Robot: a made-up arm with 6 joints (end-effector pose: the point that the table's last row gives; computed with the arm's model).
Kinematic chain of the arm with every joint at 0, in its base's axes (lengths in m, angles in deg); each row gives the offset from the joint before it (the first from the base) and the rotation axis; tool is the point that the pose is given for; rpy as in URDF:
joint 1: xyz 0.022 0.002 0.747 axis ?
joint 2: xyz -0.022 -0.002 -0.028 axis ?
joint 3: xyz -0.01 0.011 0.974 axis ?
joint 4: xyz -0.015 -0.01 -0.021 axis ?
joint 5: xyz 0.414 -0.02 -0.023 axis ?
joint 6: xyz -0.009 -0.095 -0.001 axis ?
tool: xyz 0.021 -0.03 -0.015 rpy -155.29 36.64 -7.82
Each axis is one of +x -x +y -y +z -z.
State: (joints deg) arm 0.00 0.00 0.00 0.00 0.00 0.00
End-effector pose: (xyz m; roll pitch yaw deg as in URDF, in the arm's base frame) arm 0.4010 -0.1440 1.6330 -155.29 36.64 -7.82
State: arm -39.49 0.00 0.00 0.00 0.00 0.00
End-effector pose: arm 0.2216 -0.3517 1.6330 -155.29 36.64 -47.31
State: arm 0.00 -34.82 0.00 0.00 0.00 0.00
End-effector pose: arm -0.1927 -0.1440 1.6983 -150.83 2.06 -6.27
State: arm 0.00 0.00 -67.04 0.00 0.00 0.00
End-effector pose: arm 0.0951 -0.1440 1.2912 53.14 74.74 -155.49
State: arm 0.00 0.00 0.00 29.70 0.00 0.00
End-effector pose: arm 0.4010 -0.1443 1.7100 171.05 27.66 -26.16
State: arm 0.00 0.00 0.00 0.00 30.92 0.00
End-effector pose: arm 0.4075 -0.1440 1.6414 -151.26 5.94 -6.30
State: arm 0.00 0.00 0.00 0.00 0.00 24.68
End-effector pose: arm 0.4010 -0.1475 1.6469 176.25 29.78 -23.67
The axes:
joint 1: +z
joint 2: +y
joint 3: -y
joint 4: -x
joint 5: -y
joint 6: -x

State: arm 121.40 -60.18 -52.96 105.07 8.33 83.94
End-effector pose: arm 0.2396 -0.4295 1.3510 11.14 -39.51 145.26
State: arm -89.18 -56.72 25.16 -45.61 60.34 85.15
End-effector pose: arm -0.0821 0.6748 1.6060 -83.95 -20.45 179.43
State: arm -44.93 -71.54 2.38 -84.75 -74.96 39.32
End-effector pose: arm -0.4405 0.4892 1.3629 -176.59 18.40 15.29
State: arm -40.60 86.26 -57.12 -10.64 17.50 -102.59
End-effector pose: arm 0.3950 -0.4295 0.6092 95.70 48.08 84.36
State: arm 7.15 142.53 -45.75 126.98 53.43 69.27
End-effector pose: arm 0.1911 0.1065 -0.0818 -147.67 2.84 132.26
